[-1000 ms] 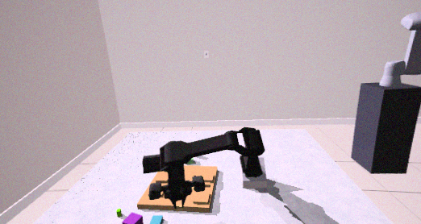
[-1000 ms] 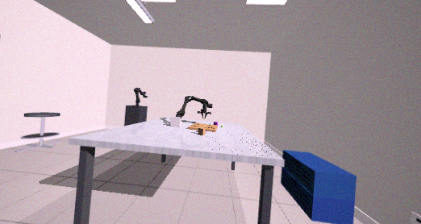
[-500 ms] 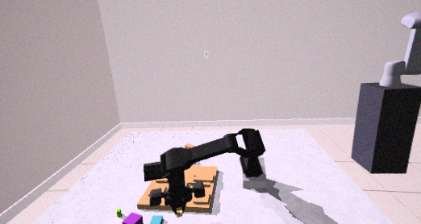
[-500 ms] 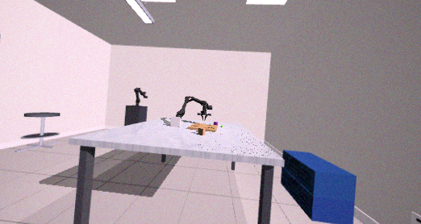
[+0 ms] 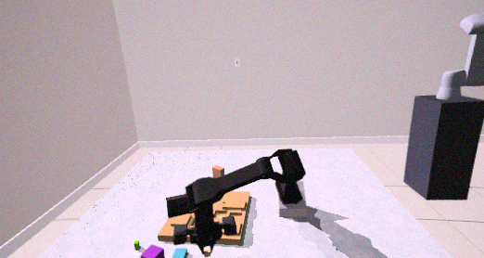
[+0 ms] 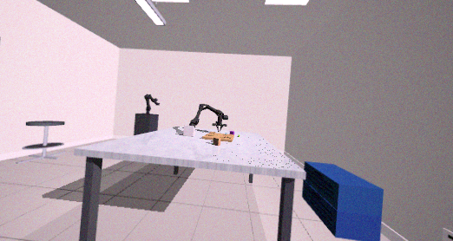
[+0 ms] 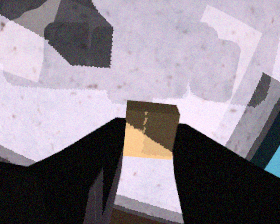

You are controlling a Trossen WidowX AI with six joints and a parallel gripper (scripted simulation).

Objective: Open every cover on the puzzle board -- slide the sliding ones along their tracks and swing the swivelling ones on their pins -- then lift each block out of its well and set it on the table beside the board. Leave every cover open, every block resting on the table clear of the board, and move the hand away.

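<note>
Now: the tan wooden puzzle board 20 mm ahead of my gripper tip, 210 mm to the right of it and 10 mm below it.
</note>
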